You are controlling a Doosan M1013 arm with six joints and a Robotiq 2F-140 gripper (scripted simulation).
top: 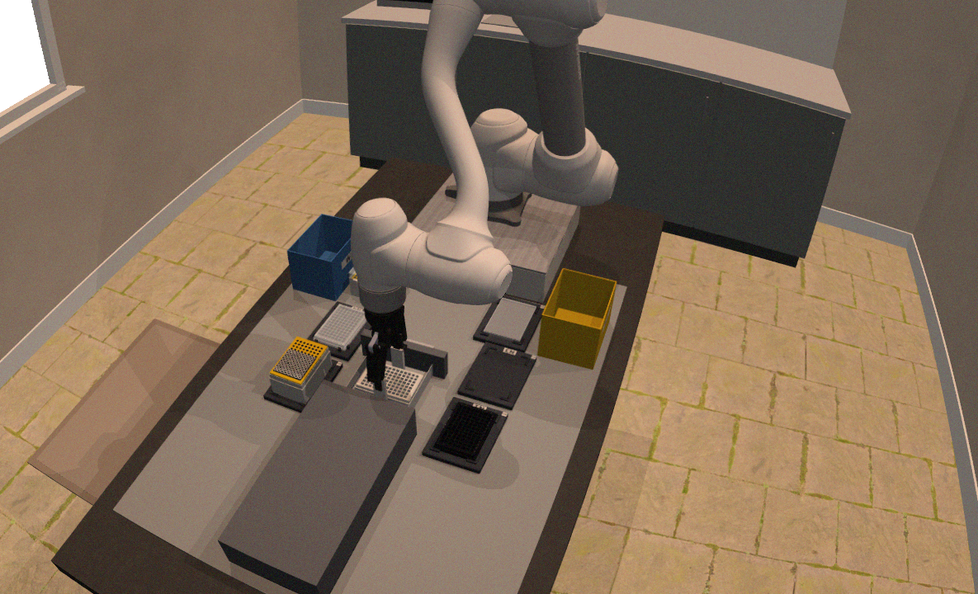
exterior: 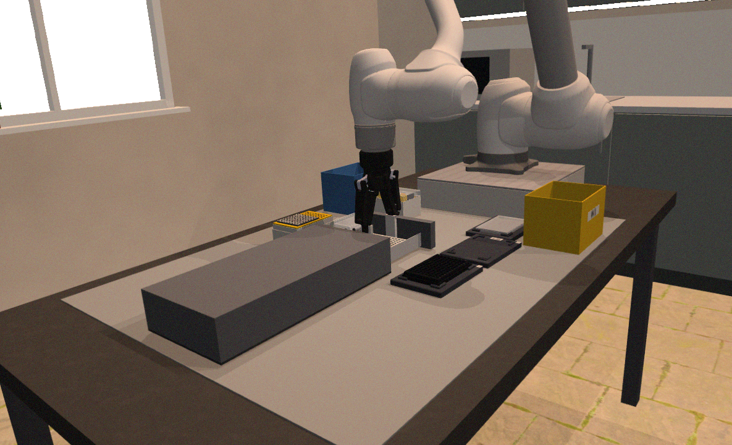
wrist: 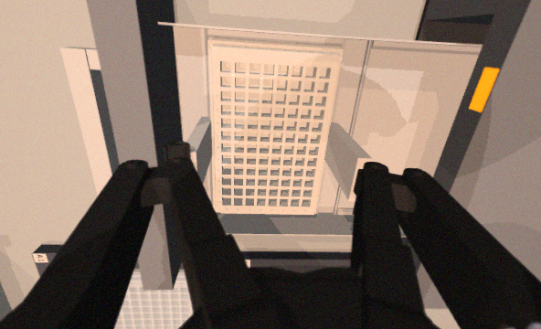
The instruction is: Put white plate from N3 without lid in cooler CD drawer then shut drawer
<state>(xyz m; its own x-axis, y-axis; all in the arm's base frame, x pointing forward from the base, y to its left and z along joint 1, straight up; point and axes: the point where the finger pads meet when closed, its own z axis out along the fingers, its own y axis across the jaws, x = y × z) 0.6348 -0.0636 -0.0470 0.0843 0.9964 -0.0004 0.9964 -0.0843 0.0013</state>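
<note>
Now: hand 20 mm above the white plate. Round my hand: black plate (80 mm ahead, 190 mm to the left, 20 mm below); then yellow-topped tip box (40 mm ahead, 200 mm to the right, 10 mm above); then drawer (30 mm ahead, 20 mm below).
</note>
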